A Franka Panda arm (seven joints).
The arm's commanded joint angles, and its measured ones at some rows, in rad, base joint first. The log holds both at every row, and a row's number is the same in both.
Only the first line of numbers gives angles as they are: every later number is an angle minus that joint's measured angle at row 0.
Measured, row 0:
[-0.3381, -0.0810, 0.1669, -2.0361, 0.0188, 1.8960, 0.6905]
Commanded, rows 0 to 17:
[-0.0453, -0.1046, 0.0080, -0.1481, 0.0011, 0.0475, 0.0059]
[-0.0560, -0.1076, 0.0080, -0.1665, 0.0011, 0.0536, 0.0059]
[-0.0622, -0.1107, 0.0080, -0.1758, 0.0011, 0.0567, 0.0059]
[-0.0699, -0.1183, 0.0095, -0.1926, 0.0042, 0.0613, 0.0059]
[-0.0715, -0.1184, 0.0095, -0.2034, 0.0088, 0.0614, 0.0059]
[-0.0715, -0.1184, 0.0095, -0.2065, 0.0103, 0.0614, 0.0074]
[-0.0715, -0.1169, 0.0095, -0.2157, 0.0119, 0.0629, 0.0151]
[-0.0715, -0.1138, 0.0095, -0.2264, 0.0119, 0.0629, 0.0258]
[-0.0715, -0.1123, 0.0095, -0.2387, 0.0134, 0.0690, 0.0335]
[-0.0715, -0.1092, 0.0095, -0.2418, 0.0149, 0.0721, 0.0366]
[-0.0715, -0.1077, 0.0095, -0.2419, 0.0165, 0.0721, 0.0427]
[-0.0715, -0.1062, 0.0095, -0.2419, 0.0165, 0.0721, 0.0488]
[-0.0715, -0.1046, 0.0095, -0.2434, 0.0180, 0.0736, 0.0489]
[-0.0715, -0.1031, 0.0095, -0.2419, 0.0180, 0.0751, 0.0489]
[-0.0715, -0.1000, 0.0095, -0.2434, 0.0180, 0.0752, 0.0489]
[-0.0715, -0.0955, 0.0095, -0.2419, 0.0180, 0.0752, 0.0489]
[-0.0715, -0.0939, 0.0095, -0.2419, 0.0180, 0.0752, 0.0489]
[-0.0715, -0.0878, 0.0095, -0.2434, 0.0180, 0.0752, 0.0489]
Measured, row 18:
[-0.0615, -0.0898, -0.0012, -0.2313, 0.0004, 0.0585, 0.0368]
